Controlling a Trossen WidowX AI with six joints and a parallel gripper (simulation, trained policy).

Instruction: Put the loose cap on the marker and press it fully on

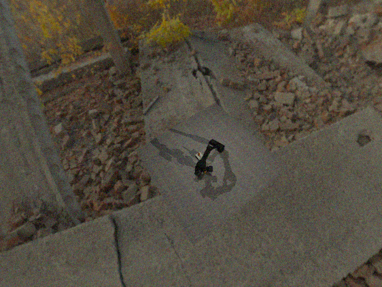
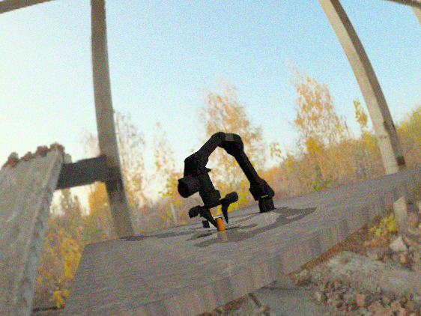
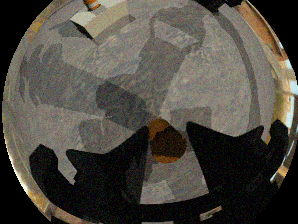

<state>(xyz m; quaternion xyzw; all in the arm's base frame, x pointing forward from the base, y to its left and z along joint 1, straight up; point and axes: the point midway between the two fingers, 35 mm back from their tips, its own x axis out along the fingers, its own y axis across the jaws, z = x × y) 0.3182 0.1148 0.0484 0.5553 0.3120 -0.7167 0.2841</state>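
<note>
Now: the pale holder block 19 cm to the right of my gripper tip and 5 cm behind it. Round my gripper tip: orange cap 1 cm ahead, 1 cm above.
</note>
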